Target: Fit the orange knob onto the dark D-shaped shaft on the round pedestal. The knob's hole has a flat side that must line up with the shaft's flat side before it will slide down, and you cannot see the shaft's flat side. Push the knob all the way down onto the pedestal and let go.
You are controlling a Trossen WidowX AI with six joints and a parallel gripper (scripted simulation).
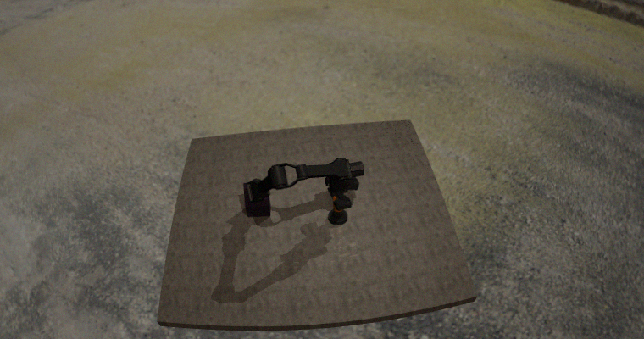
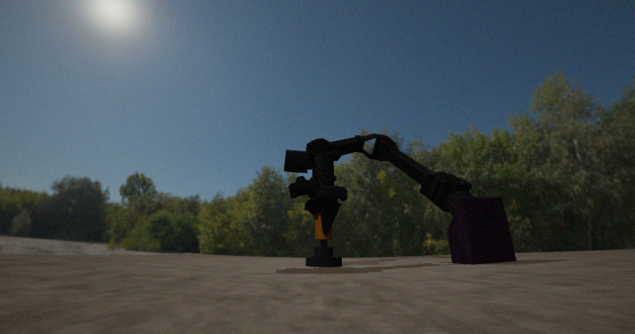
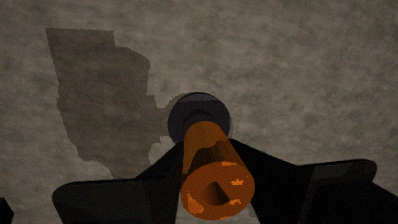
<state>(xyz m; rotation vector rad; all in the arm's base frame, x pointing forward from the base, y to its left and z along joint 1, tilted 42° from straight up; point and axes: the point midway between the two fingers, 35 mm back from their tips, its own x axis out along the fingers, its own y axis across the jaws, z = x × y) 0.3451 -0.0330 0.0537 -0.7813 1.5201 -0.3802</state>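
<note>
Right now the orange knob is 2 cm above my gripper tip. The rest, counted from my gripper tip: dark round pedestal: 4 cm below.
</note>
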